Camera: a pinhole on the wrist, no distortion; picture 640 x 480 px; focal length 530.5 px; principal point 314.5 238.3 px. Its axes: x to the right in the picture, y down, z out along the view. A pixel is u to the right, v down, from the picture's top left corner.
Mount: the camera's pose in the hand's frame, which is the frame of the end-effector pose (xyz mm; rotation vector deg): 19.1 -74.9 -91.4 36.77 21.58 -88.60
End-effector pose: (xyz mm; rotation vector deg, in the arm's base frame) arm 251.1 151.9 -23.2 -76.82 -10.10 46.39
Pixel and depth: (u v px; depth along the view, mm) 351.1 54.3 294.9
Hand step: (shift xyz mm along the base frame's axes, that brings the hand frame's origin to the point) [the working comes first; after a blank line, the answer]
In the camera's frame: 20.3 -102.3 294.9

-49.2 7.9 306.6
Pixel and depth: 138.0 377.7 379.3
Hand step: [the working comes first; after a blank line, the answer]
In the camera's frame: -126.2 99.7 379.3

-38.8 265.1 250.5
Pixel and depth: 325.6 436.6 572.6
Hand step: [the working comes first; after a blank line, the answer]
In the camera's frame: 12.0 214.0 572.6

72.4 380.7 459.8
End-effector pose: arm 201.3 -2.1 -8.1 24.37 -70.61 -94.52
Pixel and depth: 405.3 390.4 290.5
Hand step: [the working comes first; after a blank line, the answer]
In the camera's frame: 49.7 83.3 290.5

-258.8 13.1 -192.2
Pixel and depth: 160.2 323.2 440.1
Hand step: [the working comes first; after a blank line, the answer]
In the camera's frame: -128.0 70.4 440.1

-379.7 163.9 -62.7
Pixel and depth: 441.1 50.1 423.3
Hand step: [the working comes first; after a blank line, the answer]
In the camera's frame: 101.0 -150.2 423.3

-225.6 247.8 -328.4
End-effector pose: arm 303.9 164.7 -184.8 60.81 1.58 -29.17
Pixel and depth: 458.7 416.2 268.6
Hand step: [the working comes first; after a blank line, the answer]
In the camera's frame: 73.0 90.1 268.6

-87.3 -214.3 -221.7
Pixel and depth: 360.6 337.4 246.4
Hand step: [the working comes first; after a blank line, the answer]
In the camera's frame: 21.4 46.0 246.4

-100.6 -182.5 -159.2
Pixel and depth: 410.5 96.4 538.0
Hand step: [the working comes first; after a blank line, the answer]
In the camera's frame: 97.4 -143.9 538.0

-432.4 -305.7 -199.7
